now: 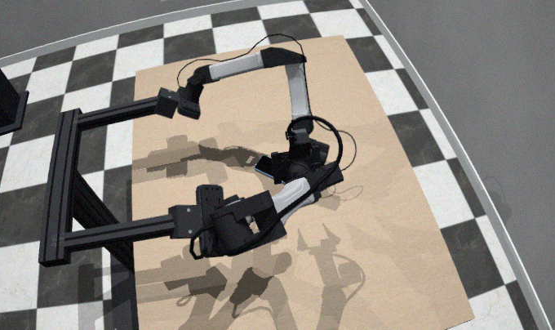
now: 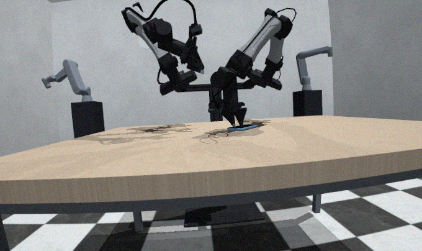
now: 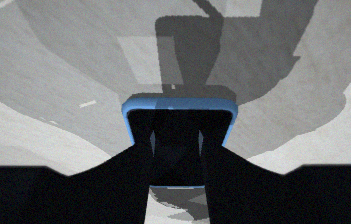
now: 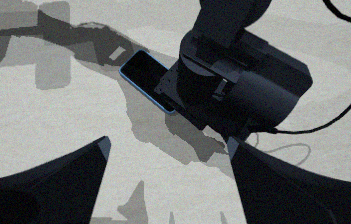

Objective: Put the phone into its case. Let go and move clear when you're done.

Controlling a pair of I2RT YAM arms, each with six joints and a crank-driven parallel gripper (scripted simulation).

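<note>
My left gripper is now 3 cm past the black phone, 3 cm to the right of it and 1 cm above it.
</note>
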